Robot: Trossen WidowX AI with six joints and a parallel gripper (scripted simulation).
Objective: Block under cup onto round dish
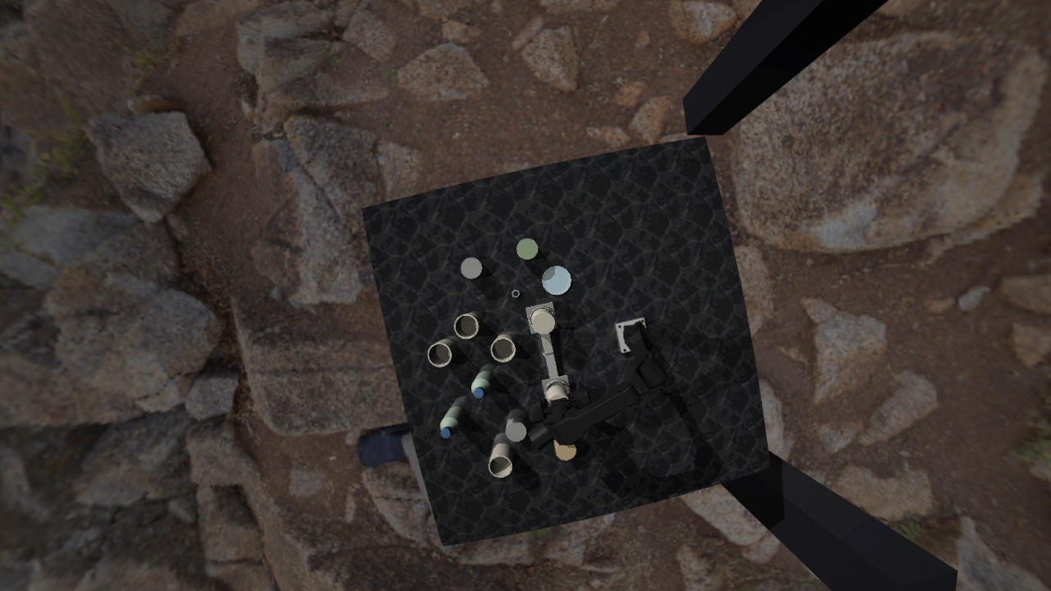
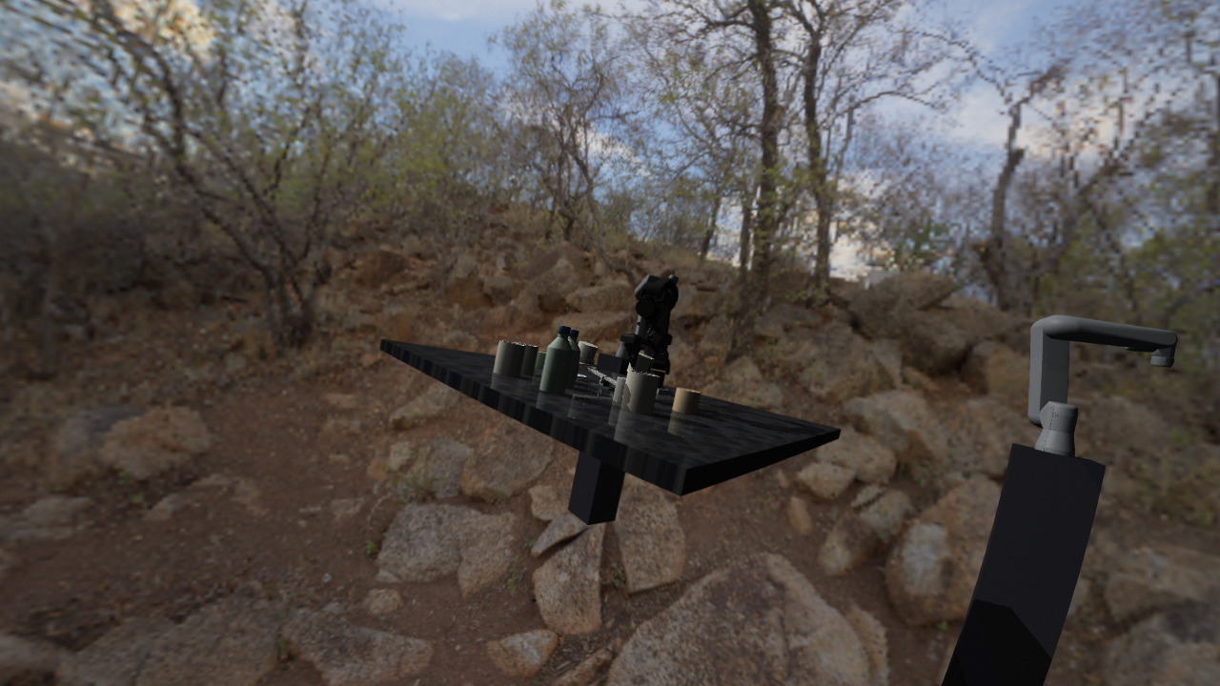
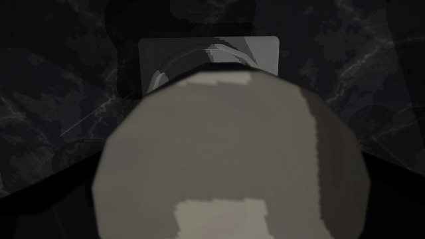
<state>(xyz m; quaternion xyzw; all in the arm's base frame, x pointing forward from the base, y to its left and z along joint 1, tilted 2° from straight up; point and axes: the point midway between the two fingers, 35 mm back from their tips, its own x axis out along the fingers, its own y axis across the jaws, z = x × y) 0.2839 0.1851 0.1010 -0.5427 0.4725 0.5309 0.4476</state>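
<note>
Now: gripper tip 50 mm above the pale green block, 10 mm to the left of it and 10 mm past it. The rest, counted from my gripper tip: balance beam: 140 mm to the right, 50 mm below, 20 mm ahead; ring: 350 mm to the right, 120 mm ahead, 80 mm below; cream cup: 270 mm to the right, 40 mm ahead, 20 mm above.
</note>
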